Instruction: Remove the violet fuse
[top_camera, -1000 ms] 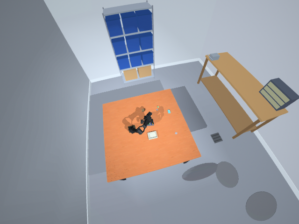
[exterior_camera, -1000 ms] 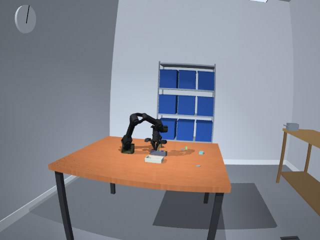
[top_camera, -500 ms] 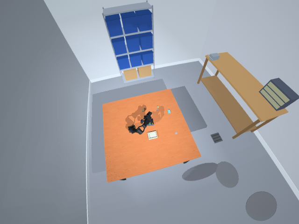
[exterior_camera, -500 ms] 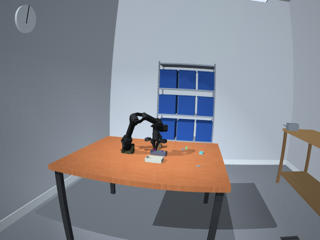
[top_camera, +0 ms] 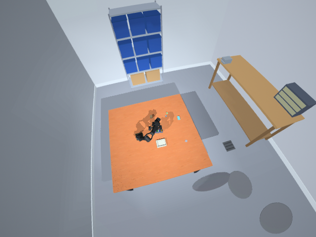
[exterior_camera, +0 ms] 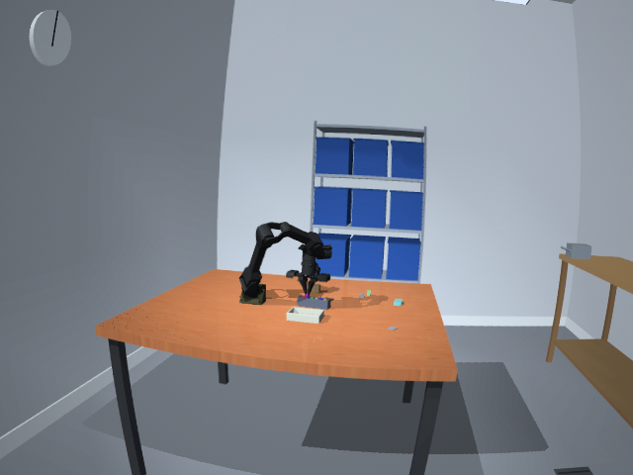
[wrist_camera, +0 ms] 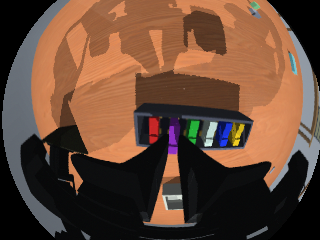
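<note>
Now: gripper tip 200 mm to the left of the white tray, 50 mm above it and 20 mm short of it. Round my gripper tip: violet fuse: 10 mm below.
</note>
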